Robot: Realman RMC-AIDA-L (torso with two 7-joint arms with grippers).
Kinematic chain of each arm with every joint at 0, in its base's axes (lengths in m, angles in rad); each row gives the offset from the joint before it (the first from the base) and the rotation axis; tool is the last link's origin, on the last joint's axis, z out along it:
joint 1: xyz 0 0 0.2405 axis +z
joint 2: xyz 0 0 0 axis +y
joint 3: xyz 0 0 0.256 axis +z
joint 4: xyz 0 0 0 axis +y
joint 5: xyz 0 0 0.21 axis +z
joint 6: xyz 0 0 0 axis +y
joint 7: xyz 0 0 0.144 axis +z
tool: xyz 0 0 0
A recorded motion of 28 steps. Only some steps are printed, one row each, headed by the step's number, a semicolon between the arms.
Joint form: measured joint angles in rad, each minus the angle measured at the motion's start. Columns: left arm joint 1, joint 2, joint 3, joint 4, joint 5, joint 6, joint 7; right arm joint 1, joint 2, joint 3, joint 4, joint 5, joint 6, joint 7.
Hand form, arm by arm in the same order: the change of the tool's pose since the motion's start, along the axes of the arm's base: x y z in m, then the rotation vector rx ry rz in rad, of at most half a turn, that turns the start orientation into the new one. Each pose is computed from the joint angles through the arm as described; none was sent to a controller.
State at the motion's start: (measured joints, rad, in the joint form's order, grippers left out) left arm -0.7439 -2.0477 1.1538 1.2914 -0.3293 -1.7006 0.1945; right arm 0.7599 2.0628 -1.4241 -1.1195 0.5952 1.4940 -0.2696
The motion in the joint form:
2: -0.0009 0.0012 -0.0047 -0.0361 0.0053 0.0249 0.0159; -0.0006 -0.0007 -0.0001 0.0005 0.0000 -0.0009 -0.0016
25: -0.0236 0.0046 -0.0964 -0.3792 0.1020 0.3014 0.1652; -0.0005 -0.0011 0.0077 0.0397 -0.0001 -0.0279 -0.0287
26: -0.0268 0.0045 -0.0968 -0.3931 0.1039 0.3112 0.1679; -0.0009 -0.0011 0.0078 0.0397 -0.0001 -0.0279 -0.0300
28: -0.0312 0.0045 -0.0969 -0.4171 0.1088 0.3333 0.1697; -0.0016 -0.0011 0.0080 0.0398 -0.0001 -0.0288 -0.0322
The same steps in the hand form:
2: -0.0066 0.0018 -0.0028 -0.0049 0.0035 0.0042; 0.0004 0.0001 0.0002 0.0003 -0.0006 0.0008
25: -0.0722 0.0144 -0.0261 -0.0086 0.0588 0.0258; 0.0081 0.0018 -0.0024 -0.0007 -0.0004 -0.0005
26: -0.0735 0.0147 -0.0278 -0.0111 0.0606 0.0255; 0.0083 0.0018 -0.0024 -0.0012 -0.0005 0.0002
28: -0.0764 0.0156 -0.0305 -0.0101 0.0656 0.0251; 0.0085 0.0018 -0.0024 -0.0013 -0.0004 0.0017

